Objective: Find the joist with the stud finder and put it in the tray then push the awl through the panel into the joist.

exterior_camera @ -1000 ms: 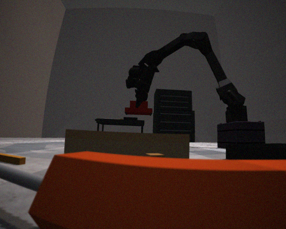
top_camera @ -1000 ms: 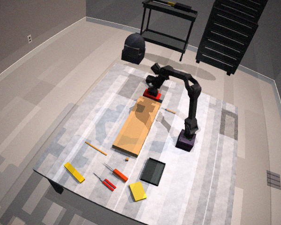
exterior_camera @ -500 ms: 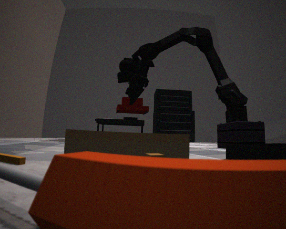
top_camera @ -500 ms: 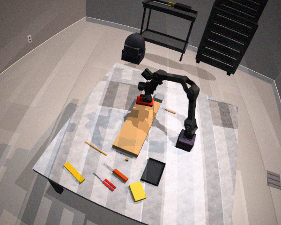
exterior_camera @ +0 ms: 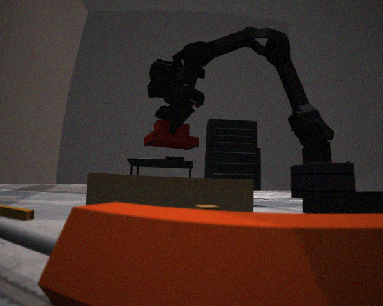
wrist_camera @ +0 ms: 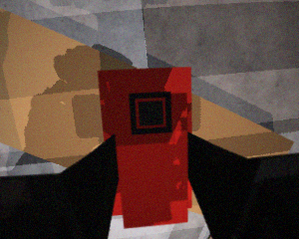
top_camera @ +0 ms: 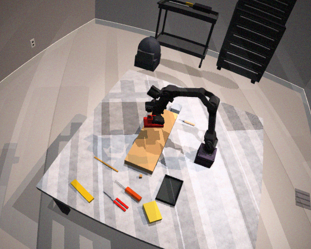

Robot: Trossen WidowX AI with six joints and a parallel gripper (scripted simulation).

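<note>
My gripper tip is 300 mm past the dark flat tray, 290 mm to the right of it and 130 mm above it. Also, from my gripper tip: small tan cube: 110 mm behind, 300 mm to the left, 140 mm below; awl: 150 mm behind, 260 mm to the right, 140 mm below; stud finder: 20 mm above.
</note>
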